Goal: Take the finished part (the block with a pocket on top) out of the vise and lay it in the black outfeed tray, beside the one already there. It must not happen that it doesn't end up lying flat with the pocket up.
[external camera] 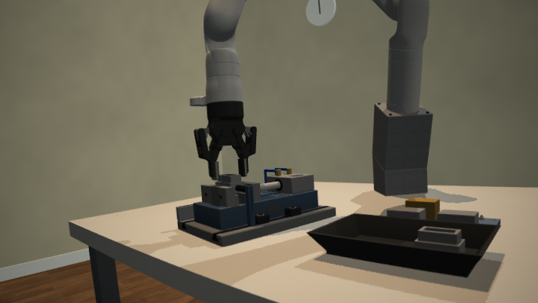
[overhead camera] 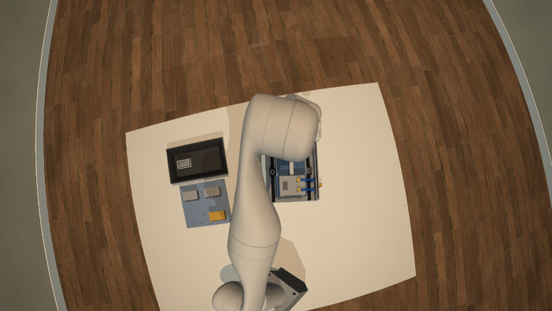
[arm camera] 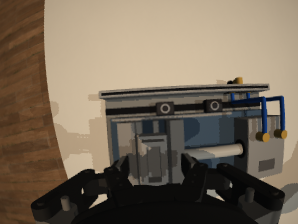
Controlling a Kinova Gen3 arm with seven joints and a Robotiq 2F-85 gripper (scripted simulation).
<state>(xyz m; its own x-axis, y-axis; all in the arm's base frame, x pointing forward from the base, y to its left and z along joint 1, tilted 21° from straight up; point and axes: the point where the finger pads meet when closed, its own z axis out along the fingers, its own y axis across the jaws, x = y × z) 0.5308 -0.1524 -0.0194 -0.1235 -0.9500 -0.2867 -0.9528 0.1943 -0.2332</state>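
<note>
Right now my hand is 80 mm past the rod, 10 mm to the right of it and 40 mm above it. The rest, counted from my hand: yellow block: 230 mm behind, 310 mm to the left, 100 mm below; then fixture plate: 180 mm behind, 360 mm to the left, 120 mm below; then blue vise: 70 mm behind, 10 mm to the left, 80 mm below.
</note>
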